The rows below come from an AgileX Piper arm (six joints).
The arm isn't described. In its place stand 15 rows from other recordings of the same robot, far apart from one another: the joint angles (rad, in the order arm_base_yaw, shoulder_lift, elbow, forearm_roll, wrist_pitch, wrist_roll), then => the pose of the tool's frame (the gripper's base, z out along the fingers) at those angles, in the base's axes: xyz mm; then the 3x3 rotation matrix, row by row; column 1 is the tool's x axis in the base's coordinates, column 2 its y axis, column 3 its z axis.
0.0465, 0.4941, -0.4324, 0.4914, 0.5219, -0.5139 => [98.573 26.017 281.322], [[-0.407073 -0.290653 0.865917], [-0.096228 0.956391 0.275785], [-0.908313 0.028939 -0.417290]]
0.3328, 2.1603, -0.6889, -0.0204, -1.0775, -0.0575 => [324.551 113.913 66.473], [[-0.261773 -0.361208 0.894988], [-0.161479 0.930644 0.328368], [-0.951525 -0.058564 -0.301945]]
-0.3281, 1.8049, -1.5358, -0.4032, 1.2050, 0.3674 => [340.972 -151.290 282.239], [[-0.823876 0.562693 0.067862], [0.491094 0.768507 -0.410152], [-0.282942 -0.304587 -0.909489]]
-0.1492, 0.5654, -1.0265, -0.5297, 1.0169, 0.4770 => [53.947 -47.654 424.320], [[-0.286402 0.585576 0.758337], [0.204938 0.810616 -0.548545], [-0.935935 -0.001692 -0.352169]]
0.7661, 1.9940, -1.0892, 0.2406, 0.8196, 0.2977 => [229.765 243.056 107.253], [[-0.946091 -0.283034 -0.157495], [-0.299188 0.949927 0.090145], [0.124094 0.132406 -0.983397]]
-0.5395, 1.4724, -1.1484, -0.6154, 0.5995, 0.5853 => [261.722 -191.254 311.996], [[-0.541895 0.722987 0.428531], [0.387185 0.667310 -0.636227], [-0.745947 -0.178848 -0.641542]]
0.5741, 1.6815, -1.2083, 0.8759, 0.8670, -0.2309 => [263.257 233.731 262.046], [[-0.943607 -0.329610 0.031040], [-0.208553 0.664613 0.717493], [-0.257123 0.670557 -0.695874]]
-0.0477, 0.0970, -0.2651, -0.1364, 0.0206, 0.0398 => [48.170 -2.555 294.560], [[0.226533 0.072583 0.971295], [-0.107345 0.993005 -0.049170], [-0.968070 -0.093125 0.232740]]
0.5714, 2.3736, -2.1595, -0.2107, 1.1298, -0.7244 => [438.142 261.240 196.736], [[-0.196987 -0.910211 0.364296], [-0.976549 0.215093 0.009368], [-0.086884 -0.353907 -0.931236]]
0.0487, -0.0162, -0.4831, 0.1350, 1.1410, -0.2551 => [-9.895 10.665 266.839], [[-0.482595 -0.252592 0.838629], [-0.219533 0.961830 0.163368], [-0.847884 -0.105266 -0.519626]]
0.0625, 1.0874, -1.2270, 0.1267, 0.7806, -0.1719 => [218.668 21.792 421.440], [[-0.508492 -0.179949 0.842054], [-0.113209 0.983402 0.141792], [-0.853592 -0.023228 -0.520424]]
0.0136, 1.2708, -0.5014, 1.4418, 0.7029, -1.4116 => [210.235 61.201 213.518], [[-0.706543 -0.467785 0.531012], [-0.016678 0.761165 0.648344], [-0.707473 0.449227 -0.545598]]
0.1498, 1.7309, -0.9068, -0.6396, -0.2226, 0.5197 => [354.348 65.609 195.707], [[-0.492021 -0.313372 0.812227], [-0.182301 0.949371 0.255852], [-0.851282 -0.022186 -0.524239]]
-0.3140, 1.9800, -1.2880, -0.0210, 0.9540, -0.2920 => [349.205 -115.041 151.251], [[-0.999930 0.010018 0.006220], [0.009891 0.999750 -0.020030], [-0.006419 -0.019967 -0.999780]]
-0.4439, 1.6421, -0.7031, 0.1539, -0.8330, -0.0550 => [294.232 -151.353 225.498], [[0.003607 0.529556 0.848267], [0.052140 0.847019 -0.528999], [-0.998633 0.046137 -0.024555]]
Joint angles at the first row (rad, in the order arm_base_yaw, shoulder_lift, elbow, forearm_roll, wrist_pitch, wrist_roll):
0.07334 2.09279 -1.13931 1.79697 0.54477 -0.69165
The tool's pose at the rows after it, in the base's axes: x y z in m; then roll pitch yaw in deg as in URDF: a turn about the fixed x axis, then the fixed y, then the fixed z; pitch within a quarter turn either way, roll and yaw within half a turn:
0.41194 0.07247 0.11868 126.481 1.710 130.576
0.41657 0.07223 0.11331 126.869 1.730 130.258
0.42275 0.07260 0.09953 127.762 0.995 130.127
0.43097 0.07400 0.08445 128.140 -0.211 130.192
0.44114 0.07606 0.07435 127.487 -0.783 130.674
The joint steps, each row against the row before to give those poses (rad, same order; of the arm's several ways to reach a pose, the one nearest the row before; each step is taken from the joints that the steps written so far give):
-0.00001 0.00461 -0.01484 0.00193 -0.04996 0.00085
0.00000 0.02372 -0.02009 0.00155 -0.00718 -0.00001
0.00002 0.04927 -0.02982 0.00189 -0.00093 0.00106
-0.00002 0.05961 -0.04347 -0.00004 0.01025 0.00852
0.00001 0.05309 -0.05398 0.00006 0.01684 0.00310

